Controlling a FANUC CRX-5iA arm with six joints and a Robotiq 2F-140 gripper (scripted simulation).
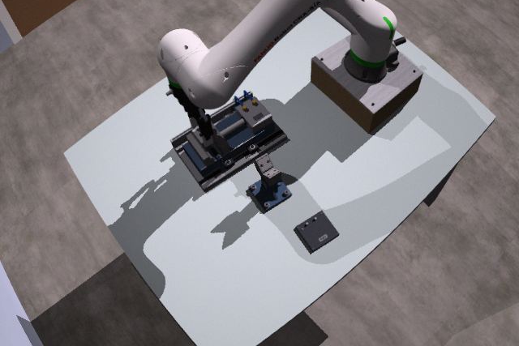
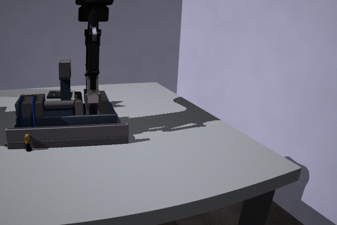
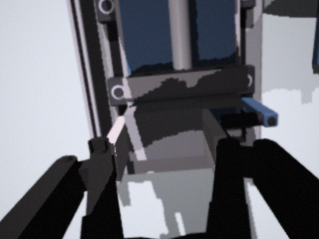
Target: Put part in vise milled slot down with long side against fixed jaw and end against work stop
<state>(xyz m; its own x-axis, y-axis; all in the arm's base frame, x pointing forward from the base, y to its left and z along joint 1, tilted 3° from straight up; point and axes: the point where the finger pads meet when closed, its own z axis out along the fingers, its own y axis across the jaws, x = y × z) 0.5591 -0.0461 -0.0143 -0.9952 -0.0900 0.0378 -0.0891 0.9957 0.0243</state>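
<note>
Now: the part 30 mm below my hand. From my hand the other things lie so: moving jaw (50 mm below, 40 mm behind, 20 mm to the left); then fixed jaw (50 mm below, 30 mm ahead, 20 mm to the left); then black work stop (70 mm to the left, 30 mm below, 10 mm behind).
</note>
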